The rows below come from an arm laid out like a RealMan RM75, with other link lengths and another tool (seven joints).
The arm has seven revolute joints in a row. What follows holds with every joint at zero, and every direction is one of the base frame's.
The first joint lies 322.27 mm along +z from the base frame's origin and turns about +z.
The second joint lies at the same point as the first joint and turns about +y.
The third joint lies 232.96 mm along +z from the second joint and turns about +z.
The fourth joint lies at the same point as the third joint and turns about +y.
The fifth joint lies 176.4 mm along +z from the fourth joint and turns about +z.
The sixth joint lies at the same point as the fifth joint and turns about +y.
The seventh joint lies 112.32 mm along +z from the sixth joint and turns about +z.
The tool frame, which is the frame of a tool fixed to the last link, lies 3 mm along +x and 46 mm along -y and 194 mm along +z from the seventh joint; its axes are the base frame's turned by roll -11.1, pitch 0 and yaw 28.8 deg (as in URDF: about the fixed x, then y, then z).
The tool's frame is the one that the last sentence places.
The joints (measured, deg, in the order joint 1, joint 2, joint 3, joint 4, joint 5, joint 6, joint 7), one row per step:
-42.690, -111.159, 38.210, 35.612, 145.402, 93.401, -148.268
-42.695, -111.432, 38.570, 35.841, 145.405, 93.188, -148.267
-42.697, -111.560, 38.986, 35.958, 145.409, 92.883, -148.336
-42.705, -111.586, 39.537, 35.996, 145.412, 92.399, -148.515
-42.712, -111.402, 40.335, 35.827, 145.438, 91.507, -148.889
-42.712, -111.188, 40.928, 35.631, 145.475, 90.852, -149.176
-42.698, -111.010, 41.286, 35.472, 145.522, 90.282, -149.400
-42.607, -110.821, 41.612, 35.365, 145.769, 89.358, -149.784
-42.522, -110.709, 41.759, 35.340, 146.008, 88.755, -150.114
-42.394, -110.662, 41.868, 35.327, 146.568, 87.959, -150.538
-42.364, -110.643, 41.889, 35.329, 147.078, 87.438, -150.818
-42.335, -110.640, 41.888, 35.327, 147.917, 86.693, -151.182
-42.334, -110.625, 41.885, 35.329, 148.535, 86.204, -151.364
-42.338, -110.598, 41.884, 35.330, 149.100, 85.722, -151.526
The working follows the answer.
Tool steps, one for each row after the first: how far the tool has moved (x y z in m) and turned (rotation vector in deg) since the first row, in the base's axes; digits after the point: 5 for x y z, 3 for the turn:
0.00006, 0.00006, -0.00142, -0.082, 0.220, -0.273
-0.00087, 0.00045, -0.00204, -0.095, 0.569, -0.433
-0.00288, 0.00139, -0.00206, -0.018, 1.114, -0.502
-0.00737, 0.00338, -0.00085, 0.261, 2.067, -0.359
-0.01115, 0.00475, 0.00049, 0.463, 2.815, -0.200
-0.01425, 0.00624, 0.00179, 0.742, 3.378, -0.020
-0.01951, 0.00880, 0.00399, 1.338, 4.269, 0.375
-0.02327, 0.01040, 0.00567, 1.772, 4.881, 0.738
-0.02885, 0.01173, 0.00752, 2.248, 5.789, 1.253
-0.03268, 0.01268, 0.00892, 2.540, 6.475, 1.558
-0.03839, 0.01383, 0.01096, 2.914, 7.518, 1.957
-0.04237, 0.01465, 0.01257, 3.142, 8.276, 2.141
-0.04609, 0.01564, 0.01425, 3.391, 8.994, 2.293

Tool pose at each row, in the base's axes (x y z in m, rotation vector in deg; rounded; the steps above come from the unrounded poses):
-0.29649, 0.32996, -0.04111, 154.327, 81.100, 6.561
-0.29643, 0.33002, -0.04253, 154.542, 80.761, 6.187
-0.29736, 0.33041, -0.04316, 154.791, 80.632, 5.699
-0.29937, 0.33135, -0.04317, 155.134, 80.710, 5.023
-0.30385, 0.33334, -0.04196, 155.669, 81.249, 3.959
-0.30764, 0.33471, -0.04062, 156.037, 81.731, 3.110
-0.31073, 0.33620, -0.03932, 156.375, 82.217, 2.562
-0.31599, 0.33876, -0.03712, 156.952, 83.193, 1.813
-0.31976, 0.34036, -0.03545, 157.300, 84.000, 1.318
-0.32533, 0.34169, -0.03359, 157.688, 85.112, 0.452
-0.32917, 0.34264, -0.03219, 157.979, 85.812, -0.264
-0.33488, 0.34379, -0.03016, -157.327, -86.176, 1.405
-0.33886, 0.34461, -0.02855, -156.683, -86.162, 2.269
-0.34258, 0.34560, -0.02686, -156.065, -86.098, 3.058

